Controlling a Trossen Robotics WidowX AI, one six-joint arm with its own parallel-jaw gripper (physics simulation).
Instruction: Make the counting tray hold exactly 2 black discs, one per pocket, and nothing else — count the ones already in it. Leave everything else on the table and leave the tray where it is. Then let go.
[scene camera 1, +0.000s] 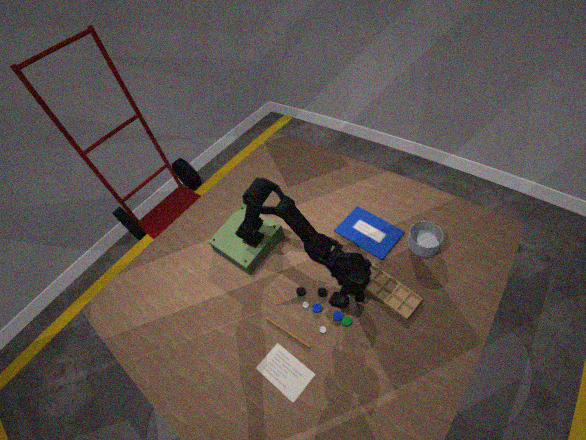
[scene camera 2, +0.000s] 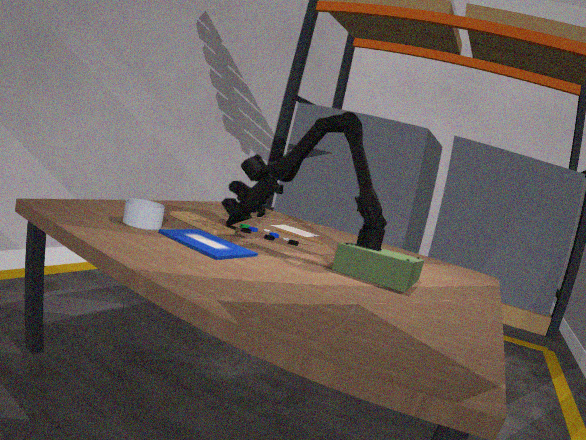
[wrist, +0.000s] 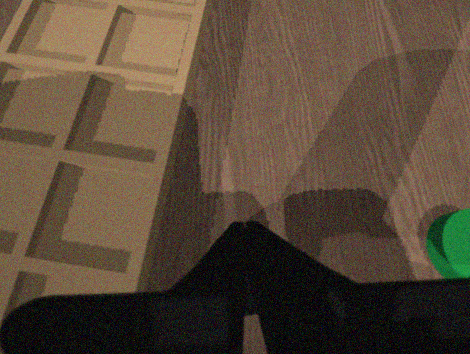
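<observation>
The wooden counting tray (scene camera 1: 391, 306) (wrist: 167, 125) lies beside my gripper. The pockets showing in the wrist view are empty; my arm hides the tray's near end in scene camera 1. My gripper (scene camera 1: 359, 298) (scene camera 2: 231, 223) (wrist: 244, 232) is shut and empty, with its tips above the table between the tray and the green disc. One black disc (scene camera 1: 301, 291) (scene camera 2: 292, 242) and another black disc (scene camera 1: 322, 292) (scene camera 2: 270, 237) lie on the table. A third black disc (scene camera 2: 246, 230) lies by the green disc in scene camera 2; I cannot make it out apart from the gripper in scene camera 1.
A green disc (scene camera 1: 346, 321) (wrist: 452, 245), blue discs (scene camera 1: 317, 308) (scene camera 1: 338, 315) and white discs (scene camera 1: 305, 304) (scene camera 1: 322, 329) lie near the black ones. A blue folder (scene camera 1: 345, 230) (scene camera 2: 230, 251), a bowl (scene camera 1: 425, 240) (scene camera 2: 143, 214), a thin stick (scene camera 1: 288, 333) and a paper sheet (scene camera 1: 286, 372) (scene camera 2: 295, 230) are also on the table.
</observation>
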